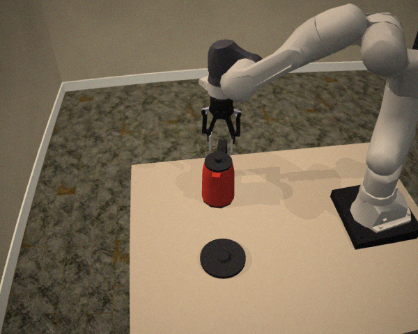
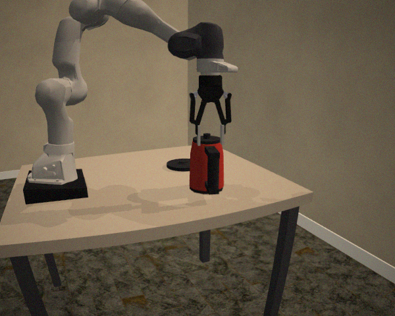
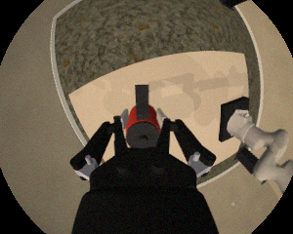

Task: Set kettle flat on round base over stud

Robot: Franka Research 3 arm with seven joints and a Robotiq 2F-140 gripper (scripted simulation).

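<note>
Right now the red kettle is 1 cm ahead of my hand, 4 cm to the left of it and 11 cm below it. From my hand the other things lie so: round kettle base 2 cm ahead, 35 cm to the left, 19 cm below.
</note>
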